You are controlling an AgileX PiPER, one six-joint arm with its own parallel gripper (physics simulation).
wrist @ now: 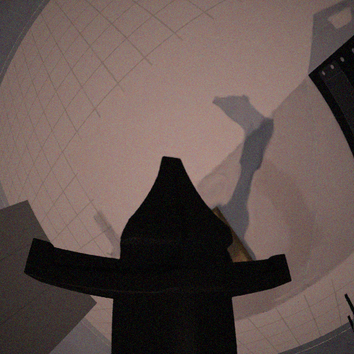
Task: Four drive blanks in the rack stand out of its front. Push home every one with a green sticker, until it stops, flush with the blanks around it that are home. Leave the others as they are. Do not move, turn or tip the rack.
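My gripper (168, 166) is dark and shut, its two fingers together in one tapering point, with nothing seen between them. It hangs above the pale surface. A dark piece (345, 82) with a row of small light dots shows in part at the right edge of the wrist view, well apart from the fingers; it may be part of the rack, but I cannot tell. No drive blanks or green stickers can be made out in this view.
A brown block (240, 250) shows in part behind the gripper's right side. A grey flat panel (35, 280) lies at the lower left. The arm's shadow falls right of the fingers. Thin dark shapes stand at the lower right edge. Grid lines mark the pale surface.
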